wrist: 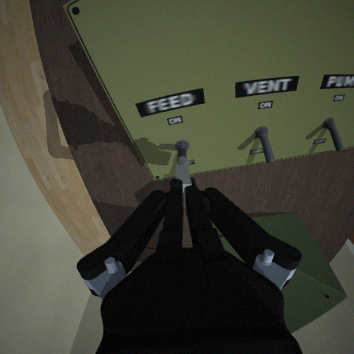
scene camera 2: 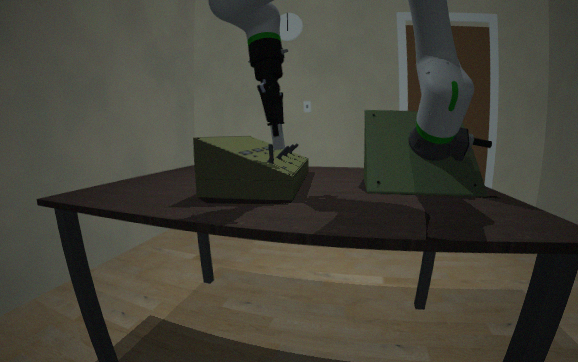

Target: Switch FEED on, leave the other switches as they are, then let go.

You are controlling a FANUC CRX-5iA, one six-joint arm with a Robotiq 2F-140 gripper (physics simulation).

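Pixels of known places: gripper, between the fingertips: (wrist: 181, 172) (scene camera 2: 279, 149); arm's base, origin of its link: (scene camera 2: 430, 143).
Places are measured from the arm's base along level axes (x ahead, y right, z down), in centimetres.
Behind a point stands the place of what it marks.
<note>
The olive switch box (scene camera 2: 240, 172) @(y -33.9, x 48.4, z 7.2 cm) (wrist: 210, 55) @(y -23.0, x 55.9, z 1.2 cm) stands on the table, its sloped panel facing up. The FEED lever (scene camera 2: 271, 153) @(y -26.0, x 43.6, z 3.0 cm) (wrist: 182, 152) @(y -25.5, x 44.5, z 1.8 cm) stands nearly upright in the scene view and looks short in the wrist view. The VENT lever (wrist: 265, 145) @(y -14.0, x 45.7, z 3.0 cm) and the PUMP lever (wrist: 334, 134) @(y -2.4, x 48.5, z 3.1 cm) lean away from their ON marks, towards the panel's lower edge. My gripper (scene camera 2: 277, 142) @(y -25.5, x 41.4, z 1.9 cm) (wrist: 181, 172) @(y -25.5, x 41.4, z 1.9 cm) is shut and empty. Its pale fingertips are at the free end of the FEED lever, on the lower-edge side; whether they touch is hard to tell.
A green wedge-shaped box (scene camera 2: 392, 155) @(y -6.0, x 12.5, z 4.1 cm) (wrist: 305, 265) @(y 2.3, x 21.9, z -2.4 cm) stands on the dark table (scene camera 2: 150, 202) @(y -46.2, x 69.2, z 14.1 cm) (wrist: 260, 190) @(y -5.7, x 30.0, z 14.1 cm), to the right in the scene view. The grey arm's other section (scene camera 2: 440, 100) hangs in front of it. A door (scene camera 2: 477, 75) is in the back wall.
</note>
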